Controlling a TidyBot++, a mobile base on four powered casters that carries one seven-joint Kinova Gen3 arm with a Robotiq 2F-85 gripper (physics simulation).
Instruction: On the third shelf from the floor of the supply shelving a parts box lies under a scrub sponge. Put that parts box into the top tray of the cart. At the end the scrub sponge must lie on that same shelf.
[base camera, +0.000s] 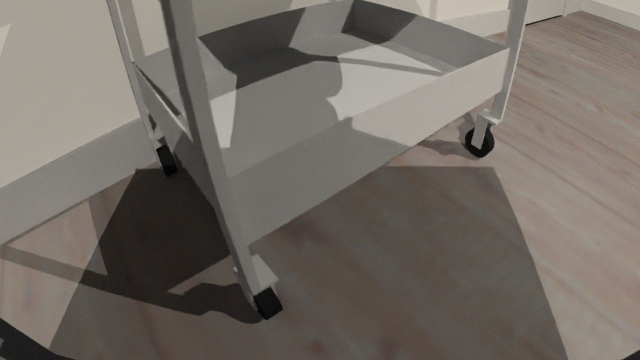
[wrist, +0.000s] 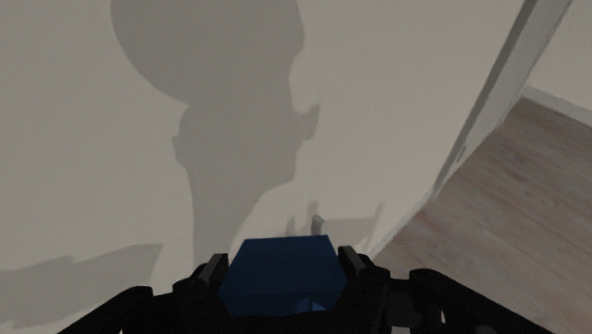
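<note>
My gripper is shut on a blue parts box, which sits between its two black fingers at the bottom of the wrist view. The white cart stands close in front in the base camera view, where its lower tray, legs and wheels show. The top tray does not show in the base camera view. In the wrist view a small grey post end shows just beyond the box; the box and the gripper hide what lies below it. The supply shelving and the scrub sponge do not show in either view.
A pale wall runs behind the cart, with a grey baseboard at its foot. A door frame shows at the right of the wrist view. The cart's near wheel stands on the wooden floor.
</note>
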